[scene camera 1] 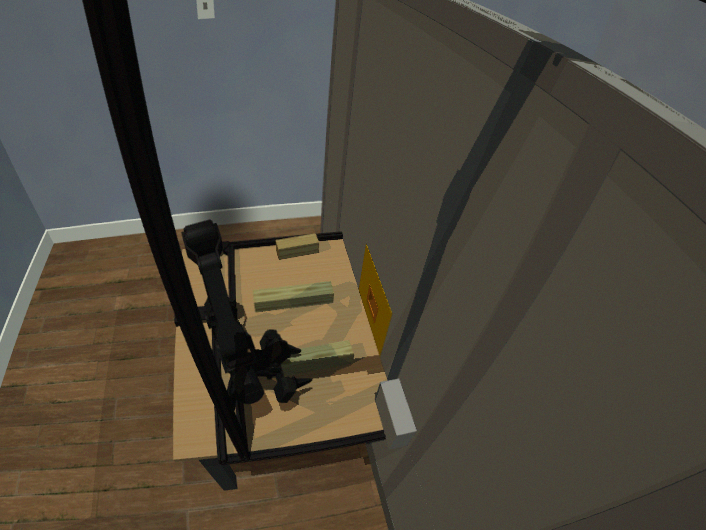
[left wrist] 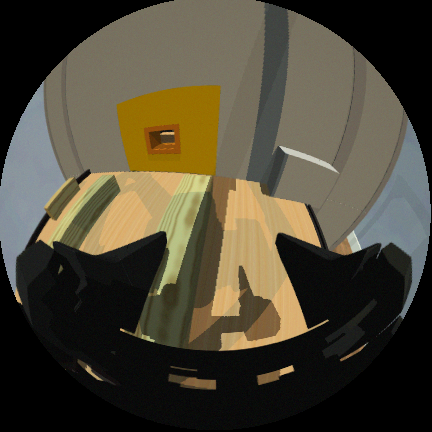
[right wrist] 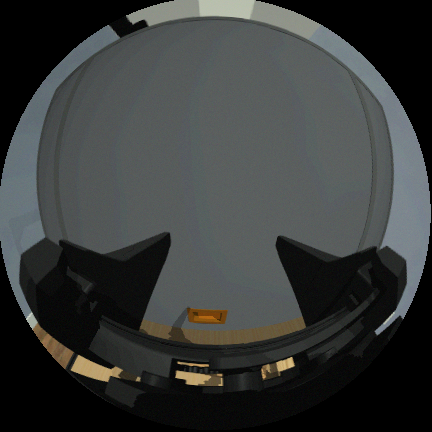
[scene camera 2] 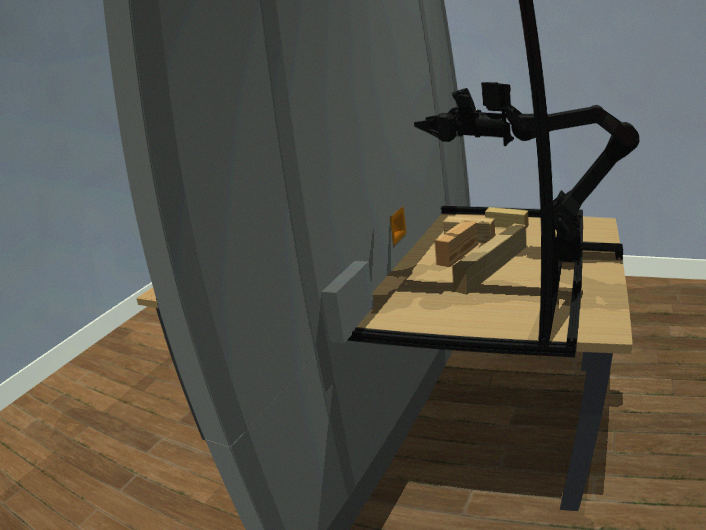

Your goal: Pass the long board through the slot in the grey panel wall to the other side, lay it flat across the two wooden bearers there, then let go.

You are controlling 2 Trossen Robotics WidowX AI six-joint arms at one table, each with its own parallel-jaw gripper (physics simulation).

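Frame: origin at the left arm's base, x ahead, y left, z up, level; centimetres.
Seen in the pictures: left gripper, fingertip midpoint: (scene camera 1: 306, 365) (left wrist: 222, 238); right gripper, fingertip midpoint: (right wrist: 225, 240) (scene camera 2: 420, 121); right arm's base, origin of the base link: (scene camera 2: 568, 257).
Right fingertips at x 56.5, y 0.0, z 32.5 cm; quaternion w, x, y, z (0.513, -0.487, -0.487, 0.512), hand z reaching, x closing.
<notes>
Offsets run from my right fingertips to a thing's top centre. "spot": to the spot under its first point.
Two greenish wooden bearers lie apart, ends toward the wall: one {dx -34.7, dy +9.7, dz -29.7 cm} (scene camera 1: 293, 296) (left wrist: 90, 210) farther back, one {dx -33.8, dy -13.1, dz -29.7 cm} (scene camera 1: 327, 354) (left wrist: 182, 220) under my left gripper (scene camera 1: 305, 365) (left wrist: 222, 238), which is open and empty above the table. The grey panel wall (scene camera 1: 484, 342) (scene camera 2: 228, 171) (left wrist: 325, 100) (right wrist: 215, 125) has a slot with an orange rim {spot: dx -8.0, dy -5.9, dz -25.1 cm} (scene camera 2: 392, 229) (left wrist: 148, 141) (right wrist: 191, 316). In scene camera 2, the longest wooden piece {dx +16.1, dy -3.8, dz -28.5 cm} (scene camera 2: 494, 251) looks like the long board, beside a reddish wooden piece {dx +5.3, dy +3.1, dz -28.1 cm} (scene camera 2: 446, 253); their overlap hides their exact arrangement. My right gripper (scene camera 2: 417, 124) (right wrist: 225, 240) is open and empty, high above the table.
A yellow plate {spot: dx -13.4, dy -12.4, dz -21.4 cm} (scene camera 1: 384, 325) (left wrist: 200, 110) surrounds the slot on the bearers' side. A small wooden block {dx -30.5, dy +31.6, dz -29.4 cm} (scene camera 1: 297, 246) (left wrist: 62, 197) lies beyond them. Another block {dx +14.8, dy +27.0, dz -30.0 cm} (scene camera 2: 506, 216) stands behind the wooden pieces. Grey boxes (scene camera 1: 397, 407) (scene camera 2: 347, 296) adjoin the wall. Dark posts (scene camera 1: 153, 199) (scene camera 2: 542, 171) rise beside the arms.
</notes>
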